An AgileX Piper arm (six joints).
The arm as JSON. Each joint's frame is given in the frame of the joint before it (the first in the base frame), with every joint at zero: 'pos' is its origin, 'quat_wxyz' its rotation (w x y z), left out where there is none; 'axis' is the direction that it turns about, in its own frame. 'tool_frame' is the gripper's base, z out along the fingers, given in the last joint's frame.
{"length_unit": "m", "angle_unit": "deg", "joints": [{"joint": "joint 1", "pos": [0.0, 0.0, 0.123], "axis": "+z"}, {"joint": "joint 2", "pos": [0.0, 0.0, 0.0], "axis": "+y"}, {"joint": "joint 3", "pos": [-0.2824, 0.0, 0.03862], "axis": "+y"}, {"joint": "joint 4", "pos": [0.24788, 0.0, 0.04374], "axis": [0.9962, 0.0, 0.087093]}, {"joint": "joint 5", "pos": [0.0, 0.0, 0.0], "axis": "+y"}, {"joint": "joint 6", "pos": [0.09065, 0.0, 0.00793], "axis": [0.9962, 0.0, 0.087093]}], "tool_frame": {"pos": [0.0, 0.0, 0.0], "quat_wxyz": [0.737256, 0.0, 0.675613, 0.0]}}
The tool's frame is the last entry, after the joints.
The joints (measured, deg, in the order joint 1, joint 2, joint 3, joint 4, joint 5, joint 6), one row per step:
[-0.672 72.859 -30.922 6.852 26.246 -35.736]
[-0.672 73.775 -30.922 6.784 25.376 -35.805]
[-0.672 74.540 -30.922 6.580 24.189 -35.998]
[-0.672 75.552 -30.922 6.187 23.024 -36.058]
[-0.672 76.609 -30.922 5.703 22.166 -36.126]
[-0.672 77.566 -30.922 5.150 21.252 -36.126]
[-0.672 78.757 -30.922 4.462 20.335 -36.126]
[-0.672 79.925 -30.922 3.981 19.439 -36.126]
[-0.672 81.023 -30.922 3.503 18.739 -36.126]
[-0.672 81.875 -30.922 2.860 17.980 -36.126]
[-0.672 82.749 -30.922 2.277 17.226 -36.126]
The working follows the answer.
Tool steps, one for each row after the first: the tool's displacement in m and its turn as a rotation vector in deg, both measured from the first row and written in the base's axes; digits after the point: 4 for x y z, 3 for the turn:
[0.0023 -0.0002 -0.0027 -0.147 0.050 0.021]
[0.0048 -0.0006 -0.0047 -0.486 -0.369 0.209]
[0.0075 -0.0011 -0.0077 -0.902 -0.513 0.411]
[0.0097 -0.0015 -0.0111 -1.356 -0.307 0.719]
[0.0119 -0.0020 -0.0142 -1.827 -0.255 1.020]
[0.0142 -0.0025 -0.0181 -2.381 0.027 1.431]
[0.0164 -0.0029 -0.0221 -2.769 0.305 1.720]
[0.0182 -0.0032 -0.0259 -3.132 0.707 2.031]
[0.0199 -0.0036 -0.0288 -3.612 0.803 2.460]
[0.0215 -0.0040 -0.0318 -4.037 0.926 2.860]

Tool pose at each row, in the base's axes (x y z in m, rotation vector in deg; rounded; the steps above come from the unrounded poses):
[0.2086 0.0024 0.1901 -39.156 147.999 -5.682]
[0.2108 0.0021 0.1874 -39.247 148.057 -5.851]
[0.2133 0.0018 0.1854 -39.520 147.626 -6.362]
[0.2160 0.0013 0.1824 -39.897 147.461 -6.882]
[0.2183 0.0009 0.1790 -40.502 147.591 -7.309]
[0.2205 0.0004 0.1760 -41.070 147.576 -7.809]
[0.2228 -0.0002 0.1720 -41.862 147.745 -8.312]
[0.2250 -0.0005 0.1681 -42.437 147.936 -8.640]
[0.2268 -0.0009 0.1642 -43.063 148.233 -8.891]
[0.2285 -0.0013 0.1614 -43.811 148.199 -9.352]
[0.2301 -0.0016 0.1584 -44.509 148.193 -9.742]

